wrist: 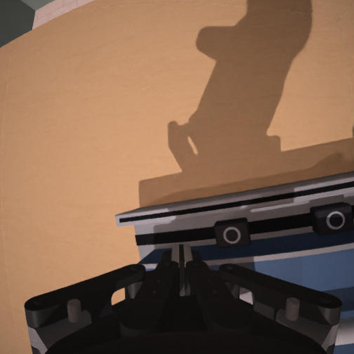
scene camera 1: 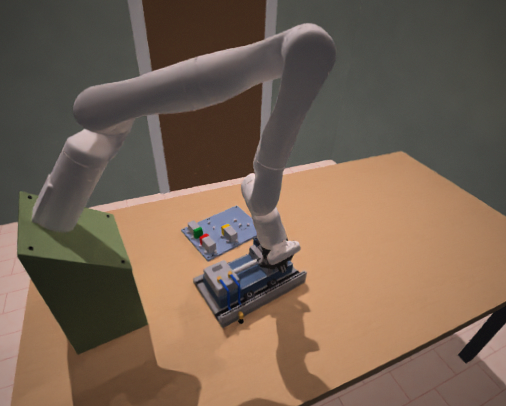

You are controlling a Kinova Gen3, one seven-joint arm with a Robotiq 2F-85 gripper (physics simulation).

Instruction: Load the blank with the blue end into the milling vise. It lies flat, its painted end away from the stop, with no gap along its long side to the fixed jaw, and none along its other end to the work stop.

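The milling vise (scene camera 1: 256, 283) (wrist: 300, 272) has a blue body in a grey tray, with a grey block and a bright rod at its left in the scene view. My gripper (scene camera 1: 265, 256) (wrist: 180, 256) is shut with nothing between its fingers. It is low over the right part of the vise in the scene view. In the wrist view its fingertips overlap the vise's edge near its left end. The arm's wrist hides the jaw region and most of the fingers in the scene view. The blank with the blue end does not show in either view; the work stop cannot be made out.
A blue-grey board (scene camera 1: 218, 218) behind the vise carries grey blanks with a green end (scene camera 1: 198, 232), a red end (scene camera 1: 204, 238) and a yellow end (scene camera 1: 226, 228), and small pegs. Blue hoses (scene camera 1: 239, 291) run over the vise's front. A green pedestal (scene camera 1: 82, 295) stands at the left.
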